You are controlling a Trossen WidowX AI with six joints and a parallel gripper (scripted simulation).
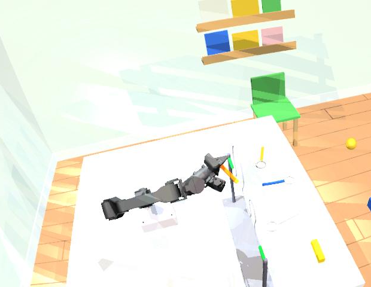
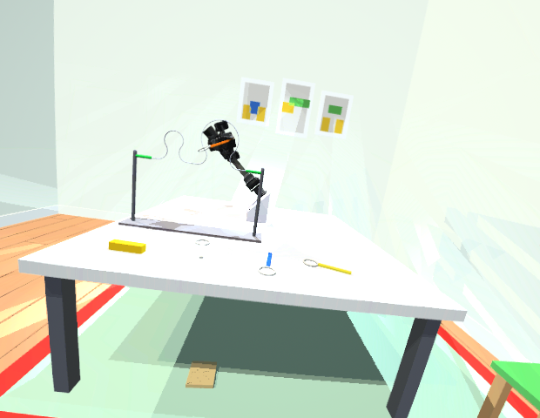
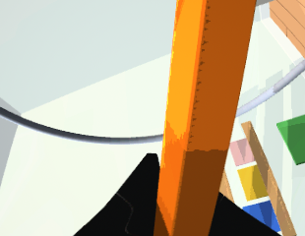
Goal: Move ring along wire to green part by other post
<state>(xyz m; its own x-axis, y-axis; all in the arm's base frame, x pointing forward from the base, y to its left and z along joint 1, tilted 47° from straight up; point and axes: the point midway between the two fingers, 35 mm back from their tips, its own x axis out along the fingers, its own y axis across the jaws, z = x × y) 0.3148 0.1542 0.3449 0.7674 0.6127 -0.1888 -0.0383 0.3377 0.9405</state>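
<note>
The orange-handled ring lies 8 cm to the right of my gripper tip, 4 cm below it and 2 cm ahead of it. Also, from my gripper tip: blue-handled ring: 43 cm below, 28 cm ahead, 24 cm to the left; yellow block: 42 cm below, 35 cm ahead, 23 cm to the right; white-handled ring: 43 cm below, 21 cm ahead, 2 cm to the right.
</note>
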